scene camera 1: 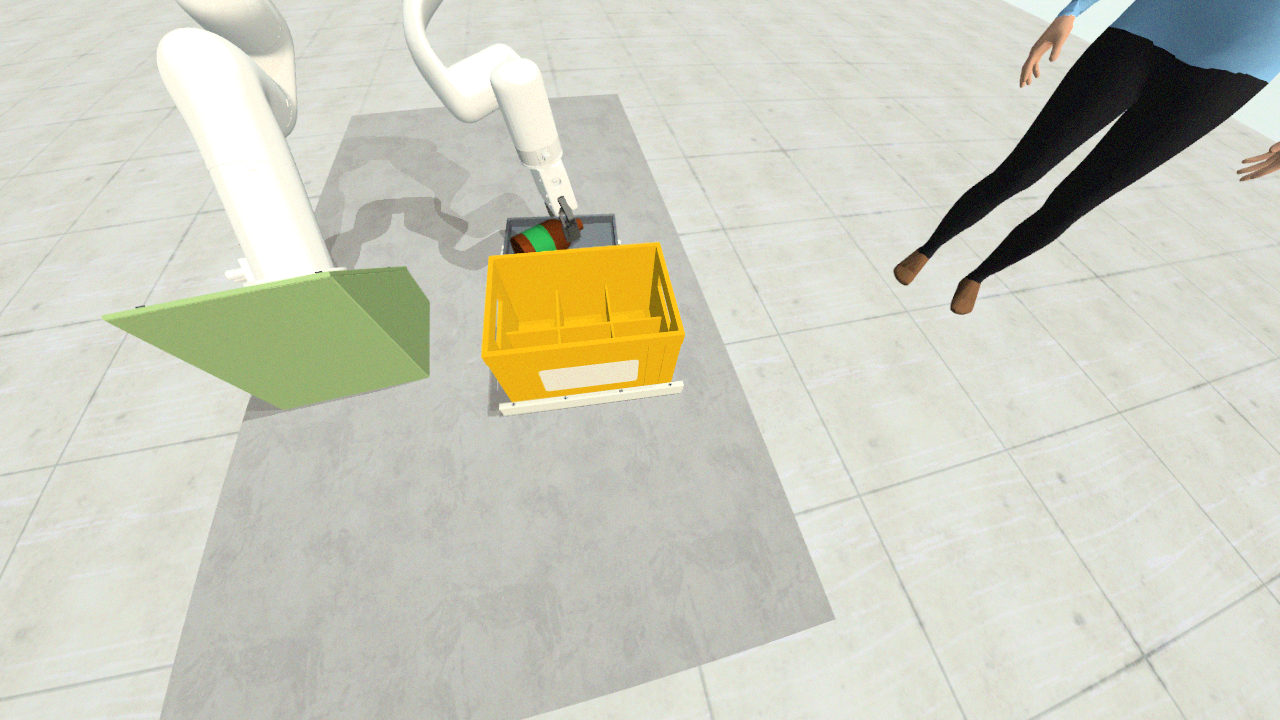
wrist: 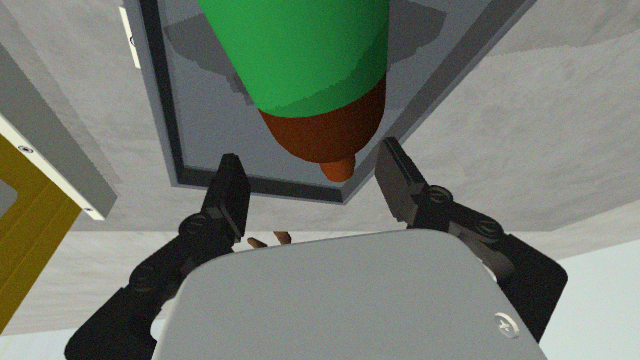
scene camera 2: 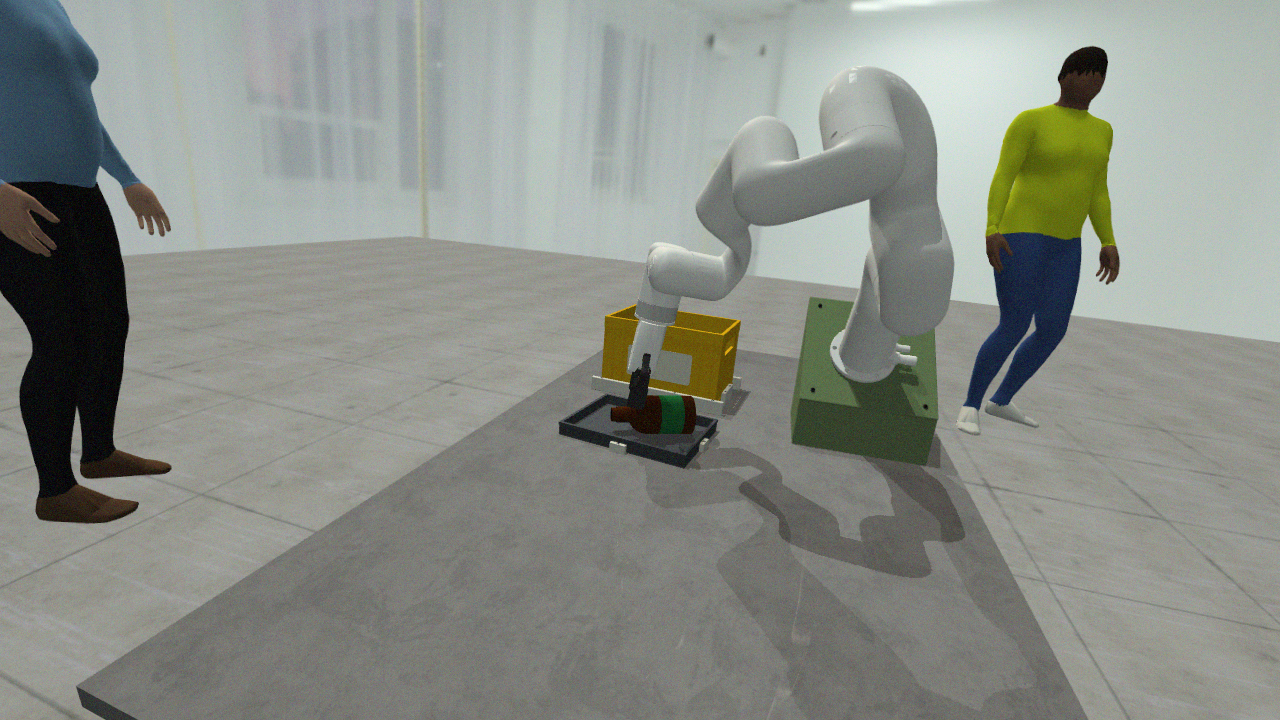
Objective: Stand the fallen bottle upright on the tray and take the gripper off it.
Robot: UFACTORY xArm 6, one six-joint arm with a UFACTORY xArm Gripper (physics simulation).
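Places are measured from the arm's base along level axes (x back, y up, z left), in millimetres.
Pixels of known places: gripper, fingertip midpoint: (scene camera 1: 565, 226) (wrist: 312, 163) (scene camera 2: 635, 398); arm's base, link origin: (scene camera 1: 300, 282) (scene camera 2: 862, 355).
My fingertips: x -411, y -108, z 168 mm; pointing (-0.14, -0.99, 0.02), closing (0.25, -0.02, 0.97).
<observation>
For each thing: its top centre in the pictures, then the offset to it from my fingertips.
- brown bottle with a green band, top centre: (wrist: 328, 133) (scene camera 2: 653, 396) (scene camera 1: 548, 224) dx +34, dy +11, dz +0 mm
- dark grey tray, top centre: (wrist: 308, 103) (scene camera 2: 641, 420) (scene camera 1: 561, 243) dx +14, dy -43, dz -2 mm
- yellow divided crate, top centre: (scene camera 1: 580, 292) (scene camera 2: 675, 318) dx +6, dy +107, dz -283 mm
The brown bottle with a green band (scene camera 1: 540, 238) (scene camera 2: 671, 415) (wrist: 315, 65) lies on its side in the dark grey tray (scene camera 1: 601, 234) (scene camera 2: 581, 435) (wrist: 210, 140). Its neck points away from the robot's base. My gripper (scene camera 1: 569, 234) (scene camera 2: 638, 404) (wrist: 312, 163) is open and empty, tilted, with its fingertips close above the neck and shoulder end. In the wrist view the neck shows between the two fingers, nearer the right one. How far the fingertips are above the neck is hard to tell. The bottle's base end is cut off in the wrist view.
A yellow divided crate (scene camera 1: 581, 268) (scene camera 2: 617, 358) (wrist: 30, 225) stands right beside the tray, with white strips along its foot. The green robot base block (scene camera 1: 268, 344) (scene camera 2: 859, 429) stands to one side. Two people stand beyond the grey platform (scene camera 1: 501, 555) (scene camera 2: 465, 573).
</observation>
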